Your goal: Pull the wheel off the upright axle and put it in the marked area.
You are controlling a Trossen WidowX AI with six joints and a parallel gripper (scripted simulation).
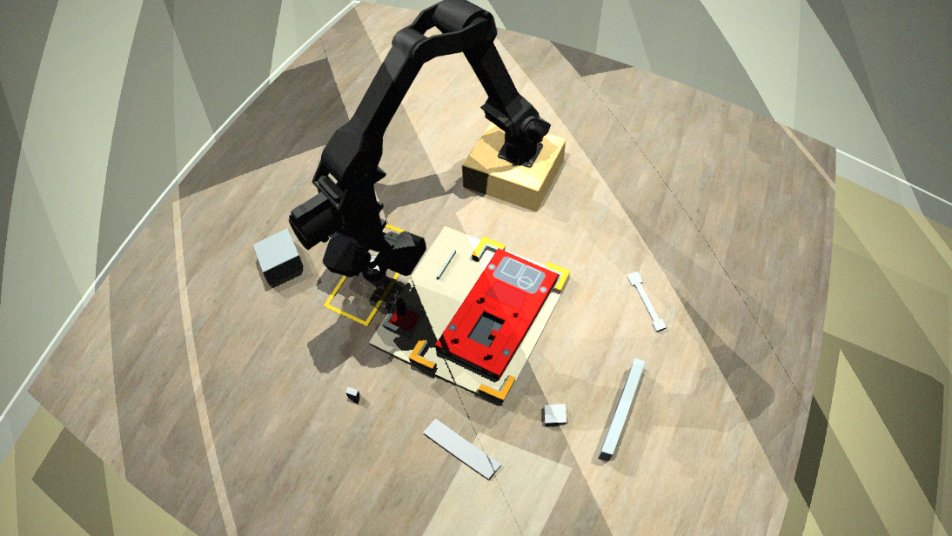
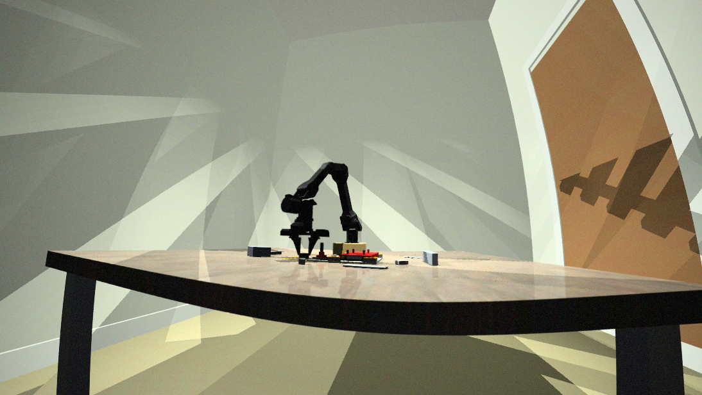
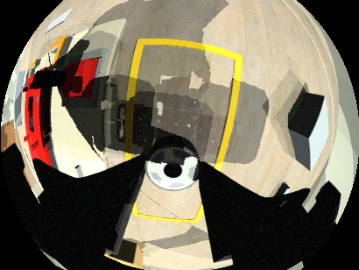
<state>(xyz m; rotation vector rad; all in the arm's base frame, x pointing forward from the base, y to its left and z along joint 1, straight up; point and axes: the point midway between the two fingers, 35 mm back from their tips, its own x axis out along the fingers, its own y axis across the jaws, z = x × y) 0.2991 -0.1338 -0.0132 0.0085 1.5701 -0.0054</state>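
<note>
The wheel lies right at my gripper tip. Round my gripper tip: black axle (90 mm to the left, 70 mm ahead, 30 mm above).
</note>
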